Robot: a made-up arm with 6 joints.
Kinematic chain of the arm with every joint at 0, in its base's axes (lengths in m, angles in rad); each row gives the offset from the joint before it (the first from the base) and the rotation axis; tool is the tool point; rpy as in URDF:
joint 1: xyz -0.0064 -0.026 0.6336 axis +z
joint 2: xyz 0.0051 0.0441 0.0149 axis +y
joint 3: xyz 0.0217 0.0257 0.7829 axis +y
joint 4: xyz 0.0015 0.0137 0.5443 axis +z
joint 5: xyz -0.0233 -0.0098 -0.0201 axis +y
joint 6: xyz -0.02 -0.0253 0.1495 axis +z
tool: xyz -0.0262 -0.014 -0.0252 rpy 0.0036 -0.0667 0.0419
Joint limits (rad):
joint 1: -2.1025..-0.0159
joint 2: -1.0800..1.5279
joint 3: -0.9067..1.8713
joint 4: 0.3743..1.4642
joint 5: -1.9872..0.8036
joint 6: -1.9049..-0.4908
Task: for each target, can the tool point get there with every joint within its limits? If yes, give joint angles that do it. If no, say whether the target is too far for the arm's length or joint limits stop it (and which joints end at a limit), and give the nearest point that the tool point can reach.
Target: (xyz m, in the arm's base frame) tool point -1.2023 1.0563 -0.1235
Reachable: no: too far | nearest point -0.9062 0.7883 0.7010 | short by 0.916 m
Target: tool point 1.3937 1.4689 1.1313
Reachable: no: too far | nearest point 0.7592 1.0562 1.0828 | short by 0.758 m
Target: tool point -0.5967 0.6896 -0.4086
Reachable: no: joint limits stop it (at a limit: joint 2, joint 3, joint 4) | nearest point -0.7257 0.8460 0.6900 | short by 1.117 m
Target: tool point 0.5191 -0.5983 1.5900
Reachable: yes | joints -0.7576 0.4436 0.7054 1.0660 -1.5804 -1.0490
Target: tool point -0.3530 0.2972 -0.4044
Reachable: no: joint limits stop it (at a limit: joint 1, joint 2, joint 3, joint 4, joint 6) | nearest point -0.3227 -0.5363 0.0504 | short by 0.950 m
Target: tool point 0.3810 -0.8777 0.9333
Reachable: yes | joints -1.0670 0.6783 1.5898 1.2016 -1.2205 -0.8075
